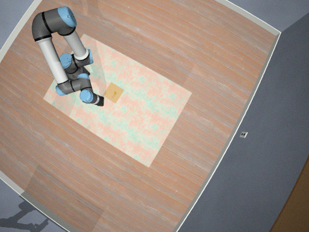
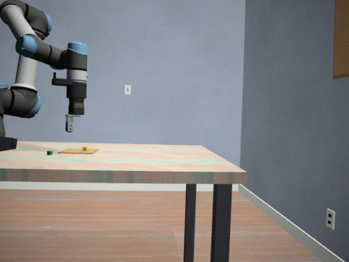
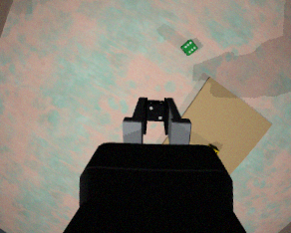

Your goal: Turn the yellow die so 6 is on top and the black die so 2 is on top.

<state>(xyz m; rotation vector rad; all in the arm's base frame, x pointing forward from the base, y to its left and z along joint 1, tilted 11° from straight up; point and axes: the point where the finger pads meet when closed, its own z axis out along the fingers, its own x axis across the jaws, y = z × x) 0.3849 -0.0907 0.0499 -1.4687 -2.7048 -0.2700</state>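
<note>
Right now the tan mat is 130 mm to the left of my hand and 110 mm below it. The rest, counted from my hand: yellow die (130 mm to the left, 100 mm below, 30 mm ahead); black die (10 mm below); green die (110 mm below, 80 mm behind).
</note>
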